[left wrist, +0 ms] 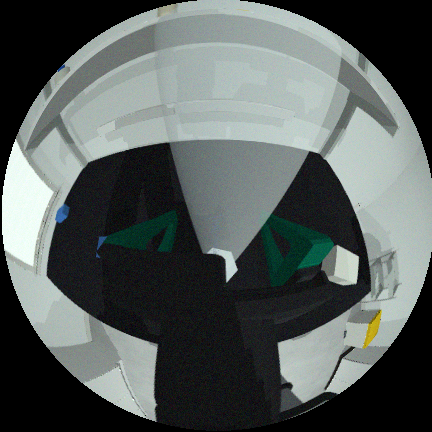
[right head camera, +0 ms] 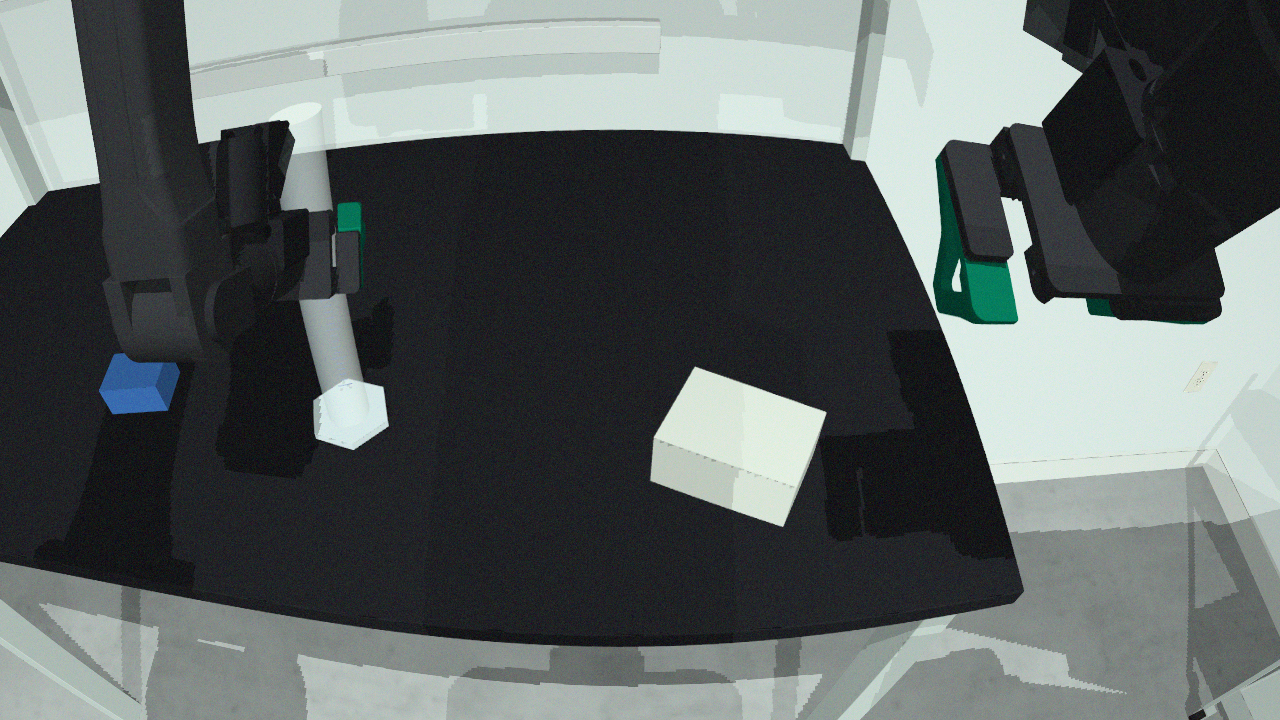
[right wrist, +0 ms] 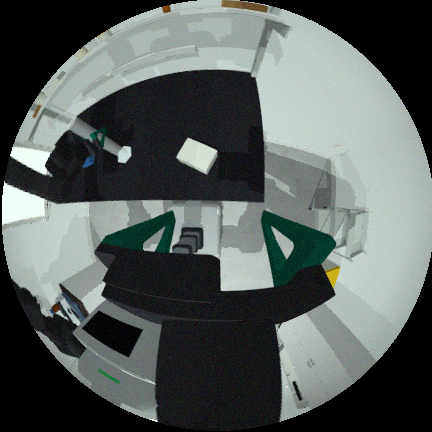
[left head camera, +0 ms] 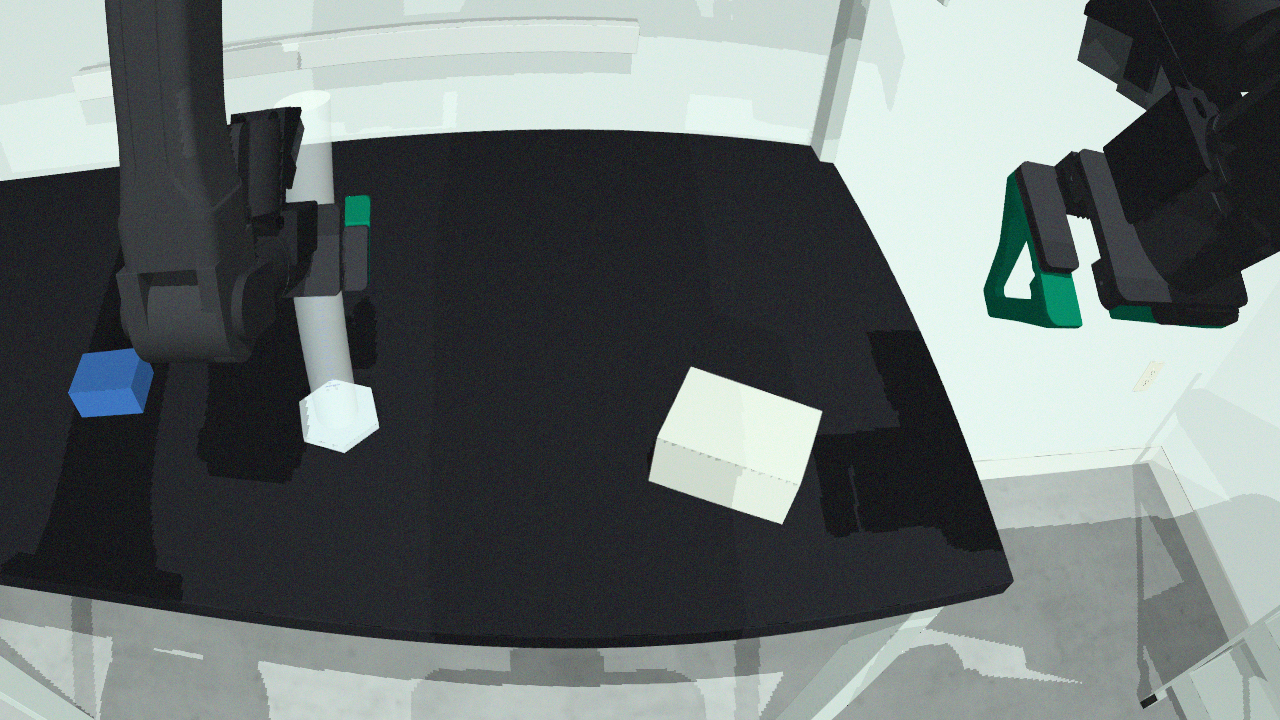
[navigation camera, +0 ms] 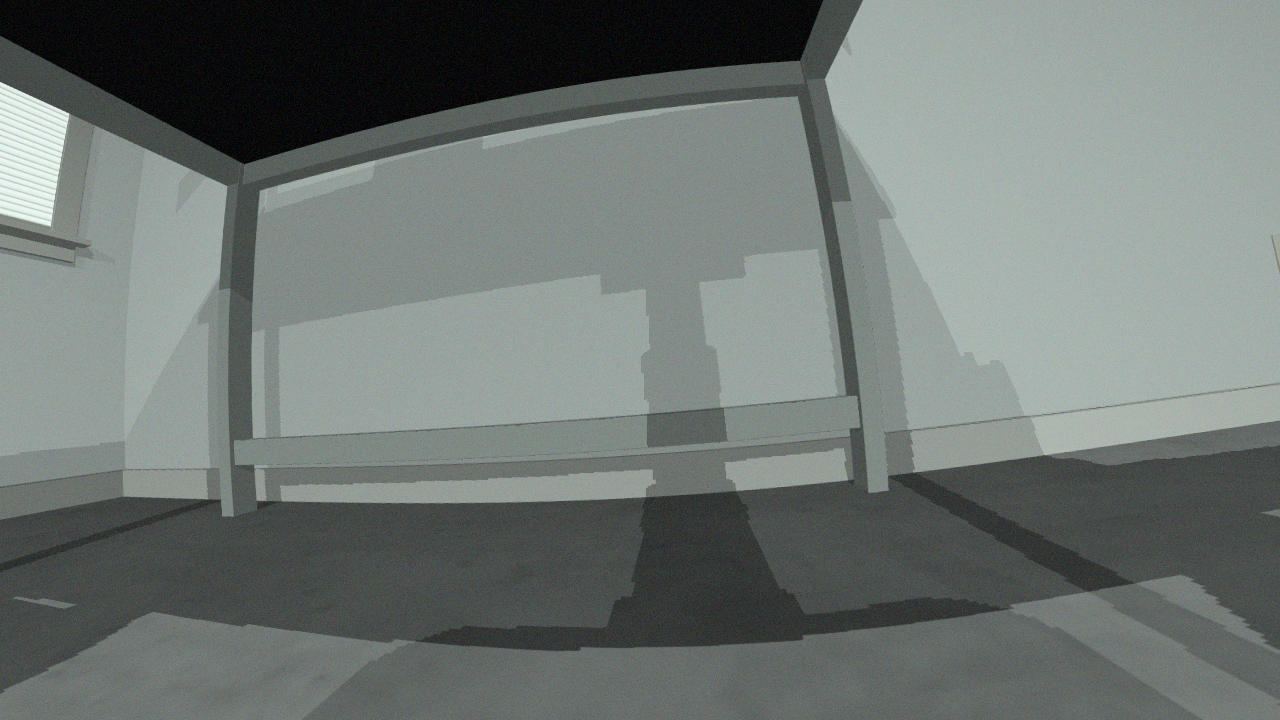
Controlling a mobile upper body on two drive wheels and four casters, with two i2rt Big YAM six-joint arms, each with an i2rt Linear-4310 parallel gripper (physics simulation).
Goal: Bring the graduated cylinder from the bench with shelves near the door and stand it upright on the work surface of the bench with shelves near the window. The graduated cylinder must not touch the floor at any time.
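Places are measured from the left arm's base along level axes (x ahead, y up, z right), in millimetres.
Pixels of known places: left gripper, fingertip midpoint: (left wrist: 217, 214) (right head camera: 318, 235) (right wrist: 97, 131); right gripper, fingertip midpoint: (right head camera: 1019, 299) (right wrist: 217, 214) (left head camera: 1053, 304).
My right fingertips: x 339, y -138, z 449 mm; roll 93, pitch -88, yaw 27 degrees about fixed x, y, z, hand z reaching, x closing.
Note:
For each thing: its top centre in the pictures, then the offset to it from my right fingertips. "spot": a spot on its surface instead. Level surfaces: height alone.
- graduated cylinder, top centre: (left head camera: 294, 106) (right head camera: 286, 119) (right wrist: 69, 125) dx +247, dy -33, dz -434 mm
- black work surface, surface height: dy -357 mm
- cream box, top centre: (right head camera: 744, 425) (left head camera: 744, 424) (left wrist: 347, 264) (right wrist: 195, 153) dx +183, dy -299, dz -77 mm
- blue block, top centre: (left head camera: 105, 370) (right head camera: 133, 369) (left wrist: 106, 246) (right wrist: 84, 158) dx +259, dy -317, dz -735 mm
- bench leg, surface spot: (navigation camera: 238, 358) spot: dx +719, dy -893, dz -1261 mm
The graduated cylinder (left head camera: 324, 344) (right head camera: 332, 344) (left wrist: 230, 185) (right wrist: 111, 144), a pale tube with a white hexagonal base, appears upright, base down on the black work surface (left head camera: 554, 313) (right head camera: 572, 313) (right wrist: 220, 100). My left gripper (left head camera: 332, 246) (right head camera: 324, 253) (left wrist: 217, 214) (right wrist: 97, 131) is open, at the tube's mid-height. Its green fingers stand apart on either side of the tube in the left wrist view; the far finger is partly hidden in the head views. My right gripper (left head camera: 1096, 313) (right head camera: 1049, 311) (right wrist: 217, 214) is open and empty, off the bench's right side.
A cream box (left head camera: 738, 429) (right head camera: 735, 438) (left wrist: 341, 266) (right wrist: 197, 156) lies right of the cylinder. A blue block (left head camera: 109, 383) (right head camera: 138, 385) (left wrist: 100, 246) (right wrist: 89, 161) lies left of it, under the left arm. The navigation camera shows a bench leg (navigation camera: 238, 358) and a low crossbar (navigation camera: 537, 432).

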